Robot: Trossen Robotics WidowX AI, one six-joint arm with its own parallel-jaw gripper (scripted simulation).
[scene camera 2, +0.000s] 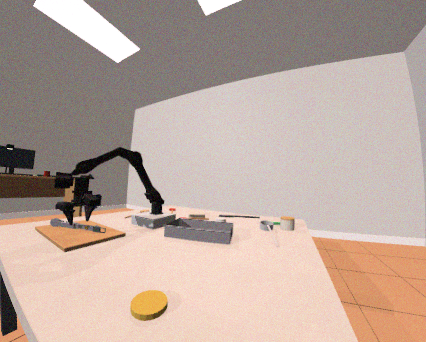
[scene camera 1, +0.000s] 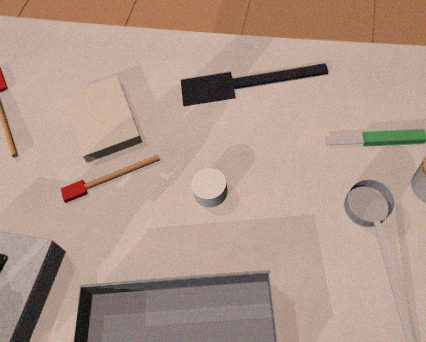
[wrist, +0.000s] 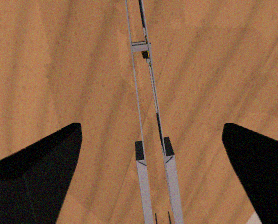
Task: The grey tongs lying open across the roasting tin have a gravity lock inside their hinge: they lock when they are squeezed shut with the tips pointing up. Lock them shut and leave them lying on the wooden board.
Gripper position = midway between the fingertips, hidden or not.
Note:
My gripper [scene camera 2: 79,223] is open, holding nothing. Further things: a black spatula [scene camera 1: 218,87], a yellow disc [scene camera 2: 145,306] and a red-headed brush [scene camera 1: 78,189].
My gripper also shows in the wrist view [wrist: 152,130]. The wrist view does not show the black spatula: it is out of frame. Scene camera 1 does not show the yellow disc: it is out of frame.

